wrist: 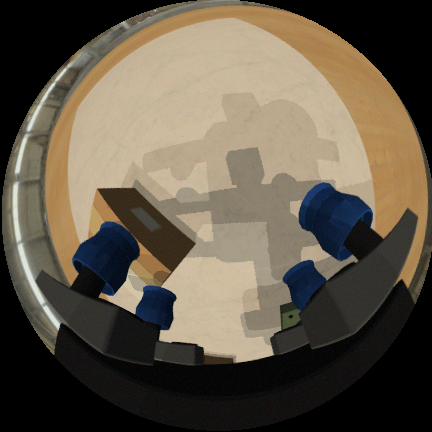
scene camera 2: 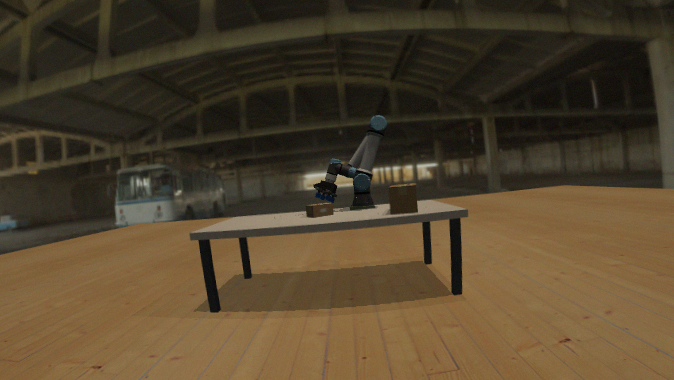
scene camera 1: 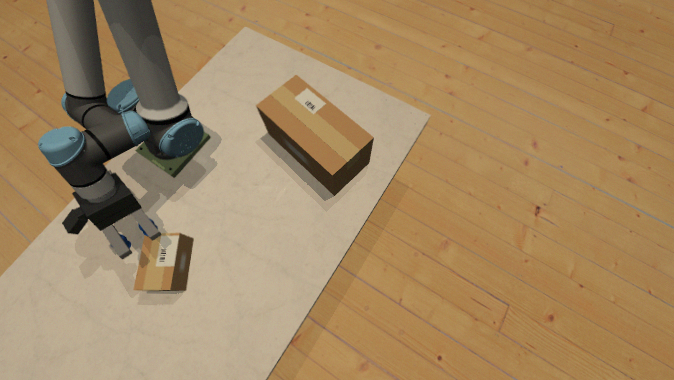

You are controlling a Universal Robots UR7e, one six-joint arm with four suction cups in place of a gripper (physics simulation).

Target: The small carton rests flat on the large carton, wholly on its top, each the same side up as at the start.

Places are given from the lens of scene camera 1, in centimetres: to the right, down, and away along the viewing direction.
small carton (scene camera 1: 164, 263): -45, 19, 72
large carton (scene camera 1: 332, 147): -1, -11, 74
The marked spots on the large carton and the small carton are 53 cm apart.
